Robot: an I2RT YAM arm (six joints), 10 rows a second.
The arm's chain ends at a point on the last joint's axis. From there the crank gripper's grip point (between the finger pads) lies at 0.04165 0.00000 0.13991 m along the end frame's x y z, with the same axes.
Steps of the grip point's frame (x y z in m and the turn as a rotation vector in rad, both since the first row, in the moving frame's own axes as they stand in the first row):
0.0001, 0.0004, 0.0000, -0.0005, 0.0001, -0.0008
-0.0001, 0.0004, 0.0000, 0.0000, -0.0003, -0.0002
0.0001, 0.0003, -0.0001, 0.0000, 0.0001, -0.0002
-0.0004, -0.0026, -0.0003, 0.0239, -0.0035, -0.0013
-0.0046, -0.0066, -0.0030, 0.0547, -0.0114, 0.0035
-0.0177, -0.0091, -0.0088, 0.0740, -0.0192, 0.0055
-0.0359, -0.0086, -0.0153, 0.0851, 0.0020, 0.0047
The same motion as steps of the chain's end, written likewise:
0.0001, 0.0004, 0.0000, -0.0005, 0.0001, -0.0008
-0.0001, 0.0004, 0.0000, 0.0000, -0.0003, -0.0002
0.0001, 0.0003, -0.0001, 0.0000, 0.0001, -0.0002
0.0001, 0.0008, -0.0004, 0.0239, -0.0035, -0.0013
-0.0030, 0.0009, -0.0033, 0.0547, -0.0114, 0.0035
-0.0150, 0.0011, -0.0092, 0.0740, -0.0192, 0.0055
-0.0362, 0.0031, -0.0147, 0.0851, 0.0020, 0.0047

